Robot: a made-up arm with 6 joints. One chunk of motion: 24 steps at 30 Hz.
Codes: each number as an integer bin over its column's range. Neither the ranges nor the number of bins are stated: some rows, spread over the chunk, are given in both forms.
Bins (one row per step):
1: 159 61 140 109 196 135
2: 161 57 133 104 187 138
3: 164 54 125 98 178 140
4: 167 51 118 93 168 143
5: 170 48 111 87 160 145
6: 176 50 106 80 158 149
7: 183 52 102 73 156 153
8: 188 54 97 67 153 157
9: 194 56 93 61 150 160
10: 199 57 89 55 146 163
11: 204 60 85 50 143 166
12: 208 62 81 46 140 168
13: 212 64 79 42 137 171
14: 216 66 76 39 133 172
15: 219 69 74 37 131 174
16: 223 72 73 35 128 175
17: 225 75 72 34 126 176
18: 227 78 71 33 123 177
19: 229 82 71 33 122 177
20: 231 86 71 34 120 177
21: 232 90 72 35 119 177
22: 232 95 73 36 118 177
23: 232 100 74 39 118 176
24: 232 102 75 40 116 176
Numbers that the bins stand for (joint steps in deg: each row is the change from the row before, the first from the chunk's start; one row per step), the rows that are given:
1: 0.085 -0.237 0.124 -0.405 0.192 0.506
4: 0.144 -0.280 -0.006 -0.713 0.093 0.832
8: 0.301 -0.267 -0.129 -1.213 0.040 1.403
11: 0.420 -0.241 -0.200 -1.539 0.005 1.770
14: 0.509 -0.215 -0.253 -1.751 -0.031 2.015
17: 0.576 -0.176 -0.276 -1.847 -0.055 2.178
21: 0.629 -0.112 -0.276 -1.827 -0.080 2.219
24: 0.629 -0.060 -0.259 -1.731 -0.091 2.178
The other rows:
2: 0.100 -0.254 0.082 -0.502 0.160 0.628
3: 0.122 -0.267 0.035 -0.617 0.128 0.710
5: 0.167 -0.293 -0.047 -0.828 0.065 0.914
6: 0.211 -0.284 -0.076 -0.963 0.058 1.077
7: 0.264 -0.276 -0.100 -1.097 0.051 1.240
9: 0.345 -0.258 -0.153 -1.328 0.029 1.525
10: 0.383 -0.254 -0.176 -1.443 0.015 1.648
12: 0.450 -0.233 -0.224 -1.616 -0.006 1.852
13: 0.480 -0.224 -0.235 -1.693 -0.016 1.974
15: 0.532 -0.202 -0.265 -1.789 -0.038 2.096
16: 0.562 -0.189 -0.271 -1.827 -0.048 2.137
18: 0.591 -0.164 -0.282 -1.866 -0.066 2.219
19: 0.606 -0.146 -0.282 -1.866 -0.069 2.219
20: 0.621 -0.129 -0.282 -1.847 -0.076 2.219
22: 0.629 -0.090 -0.271 -1.808 -0.084 2.219
23: 0.629 -0.069 -0.265 -1.751 -0.084 2.178

